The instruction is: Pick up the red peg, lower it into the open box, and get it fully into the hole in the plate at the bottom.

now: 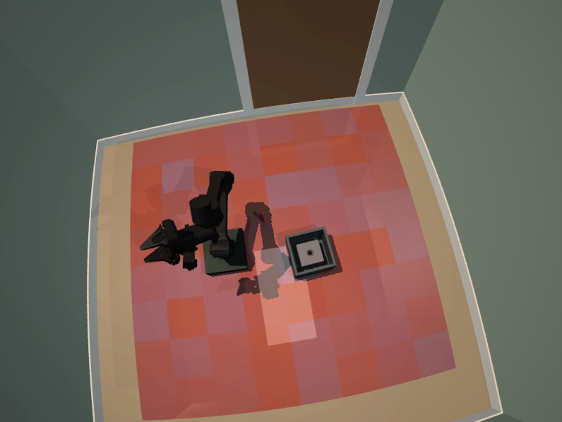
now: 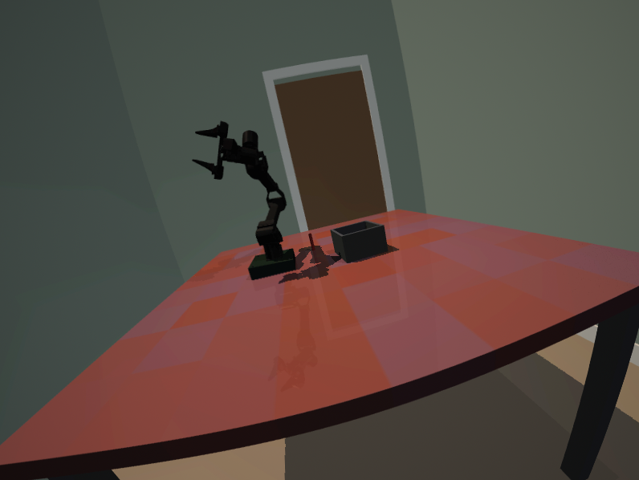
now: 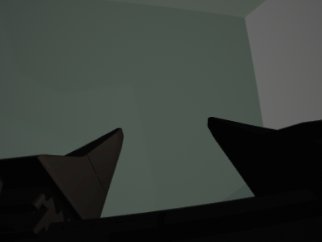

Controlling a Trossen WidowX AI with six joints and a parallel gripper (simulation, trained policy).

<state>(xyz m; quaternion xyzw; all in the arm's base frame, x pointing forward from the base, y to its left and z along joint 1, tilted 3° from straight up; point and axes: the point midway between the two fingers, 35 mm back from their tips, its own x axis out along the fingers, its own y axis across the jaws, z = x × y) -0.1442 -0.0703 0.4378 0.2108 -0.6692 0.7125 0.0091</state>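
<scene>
The red peg lies 460 mm below my gripper tip, 330 mm ahead of it and 190 mm to the left of it. The rest, counted from my gripper tip: dark box 480 mm ahead, 470 mm below; then light plate 480 mm ahead, 450 mm below.
</scene>
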